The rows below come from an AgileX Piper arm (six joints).
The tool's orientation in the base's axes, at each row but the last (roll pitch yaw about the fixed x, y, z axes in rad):
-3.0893 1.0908 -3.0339
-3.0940 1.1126 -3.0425
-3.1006 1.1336 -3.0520
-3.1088 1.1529 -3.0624
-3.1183 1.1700 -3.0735
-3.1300 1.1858 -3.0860
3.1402 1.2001 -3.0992
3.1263 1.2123 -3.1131
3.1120 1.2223 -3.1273
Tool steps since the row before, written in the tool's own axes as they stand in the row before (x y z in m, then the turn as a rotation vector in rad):
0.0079 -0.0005 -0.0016 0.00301 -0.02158 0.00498
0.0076 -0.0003 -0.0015 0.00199 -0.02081 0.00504
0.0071 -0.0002 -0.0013 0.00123 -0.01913 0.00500
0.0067 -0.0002 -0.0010 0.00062 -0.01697 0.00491
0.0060 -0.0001 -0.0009 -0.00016 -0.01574 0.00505
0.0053 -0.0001 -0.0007 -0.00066 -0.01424 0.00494
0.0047 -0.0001 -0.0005 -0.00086 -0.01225 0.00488
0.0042 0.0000 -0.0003 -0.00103 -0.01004 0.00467
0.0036 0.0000 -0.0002 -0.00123 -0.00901 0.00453
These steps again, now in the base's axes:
-0.0050 -0.0010 -0.0063 0.00435 -0.02147 -0.00445
-0.0047 -0.0007 -0.0061 0.00481 -0.02065 -0.00357
-0.0042 -0.0005 -0.0059 0.00501 -0.01895 -0.00290
-0.0036 -0.0005 -0.0057 0.00507 -0.01677 -0.00233
-0.0032 -0.0003 -0.0052 0.00544 -0.01552 -0.00168
-0.0026 -0.0002 -0.0046 0.00546 -0.01401 -0.00118
-0.0022 -0.0002 -0.0042 0.00539 -0.01203 -0.00097
-0.0018 -0.0001 -0.0038 0.00516 -0.00982 -0.00073
-0.0014 0.0000 -0.0033 0.00505 -0.00880 -0.00048

